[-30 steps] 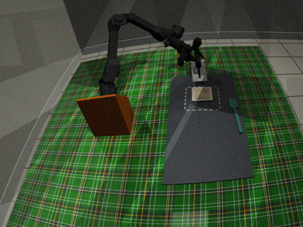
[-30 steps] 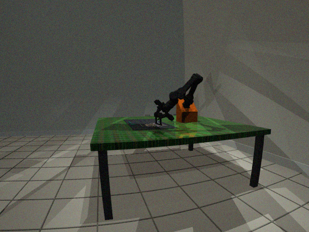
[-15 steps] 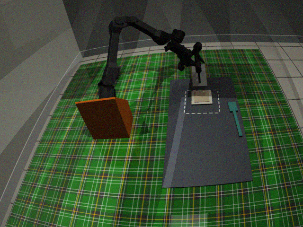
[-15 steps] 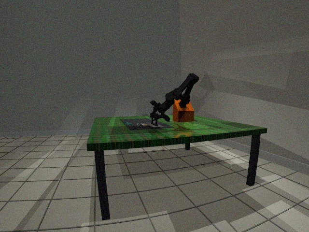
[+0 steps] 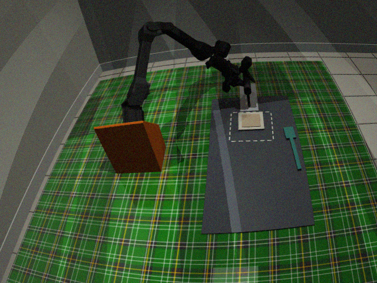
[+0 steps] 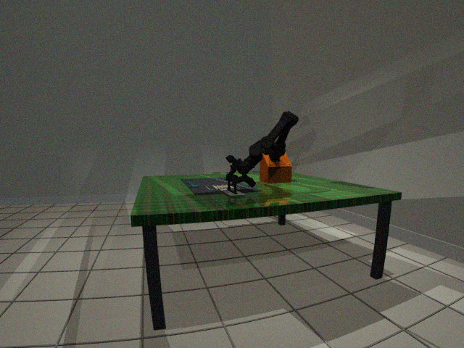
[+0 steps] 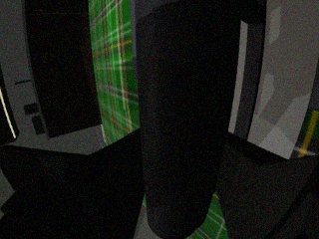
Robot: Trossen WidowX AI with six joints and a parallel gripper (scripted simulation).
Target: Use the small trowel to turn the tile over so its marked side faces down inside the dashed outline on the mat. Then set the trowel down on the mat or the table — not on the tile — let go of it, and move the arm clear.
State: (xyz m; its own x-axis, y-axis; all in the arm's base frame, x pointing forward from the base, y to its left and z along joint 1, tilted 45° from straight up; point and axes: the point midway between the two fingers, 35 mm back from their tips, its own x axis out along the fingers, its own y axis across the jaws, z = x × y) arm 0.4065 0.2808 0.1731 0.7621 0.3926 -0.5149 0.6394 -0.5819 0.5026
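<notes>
Now: gripper tip 32 cm to the left of the teal trowel, 11 cm short of it and 5 cm above it. Round my gripper tip: tile 18 cm to the right, 5 cm below, 3 cm behind; dark grey mat 34 cm to the right, 7 cm below, 3 cm behind.
</notes>
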